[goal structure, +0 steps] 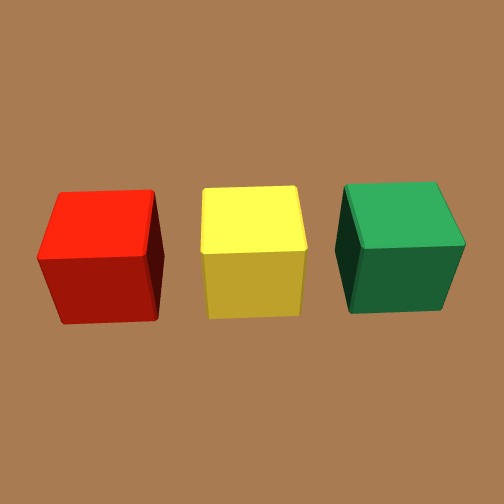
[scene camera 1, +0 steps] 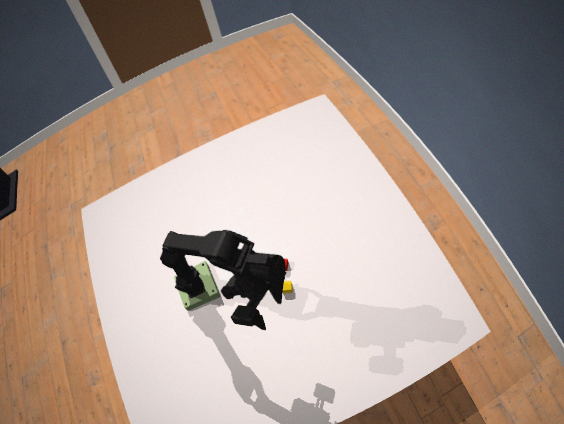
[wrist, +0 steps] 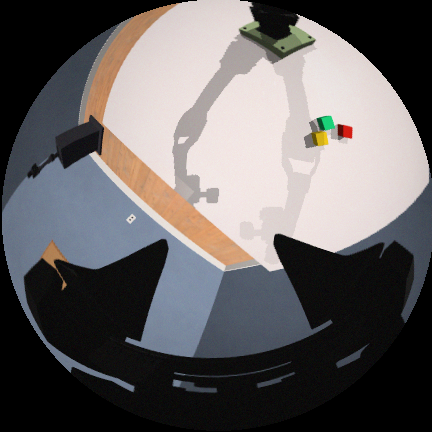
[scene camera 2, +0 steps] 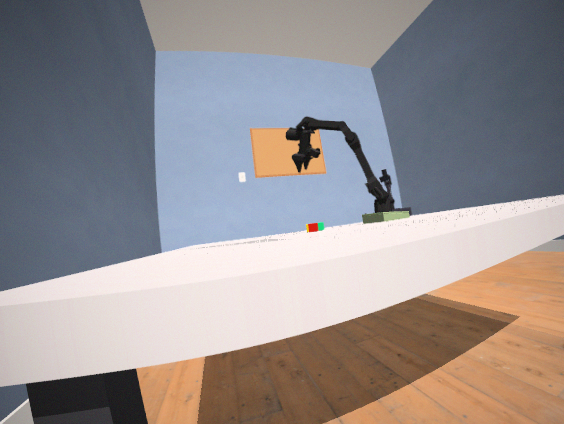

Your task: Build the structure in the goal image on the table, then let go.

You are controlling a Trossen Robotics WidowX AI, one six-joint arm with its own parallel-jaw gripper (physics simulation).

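Places are measured from the arm's base along level axes (x left, y back, z up), in millimetres.
Where they show: gripper, between the fingertips: (scene camera 1: 272,316) (wrist: 220,242) (scene camera 2: 302,171); arm's base, origin of its link: (scene camera 1: 194,287) (scene camera 2: 383,213).
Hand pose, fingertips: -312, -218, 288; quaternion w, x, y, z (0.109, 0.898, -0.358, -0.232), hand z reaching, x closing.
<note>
Each offset is from my fingertips to the top centre of the thing, as dx, dy, dz.
A green cube {+218, -53, -290} (scene camera 2: 321,227) (wrist: 327,123), a yellow cube {+177, -78, -290} (scene camera 1: 287,287) (scene camera 2: 307,228) (wrist: 320,138) and a red cube {+262, -100, -290} (scene camera 1: 286,264) (scene camera 2: 313,227) (wrist: 345,131) sit on the white table (scene camera 1: 300,175) (scene camera 2: 250,310) (wrist: 240,150). In the wrist view they form a loose cluster, with green and yellow close together and red a little apart to the right. The arm hides the green cube in scene camera 1. My gripper (scene camera 1: 273,315) (scene camera 2: 303,170) (wrist: 220,242) is open and empty, high above the table.
The green base plate (scene camera 1: 215,295) (scene camera 2: 372,218) (wrist: 300,42) of the arm stands on the table near the cubes. A black box-like object (scene camera 1: 7,192) (wrist: 79,143) is beyond the table's edge. Shadows of the arm lie across the table top.
</note>
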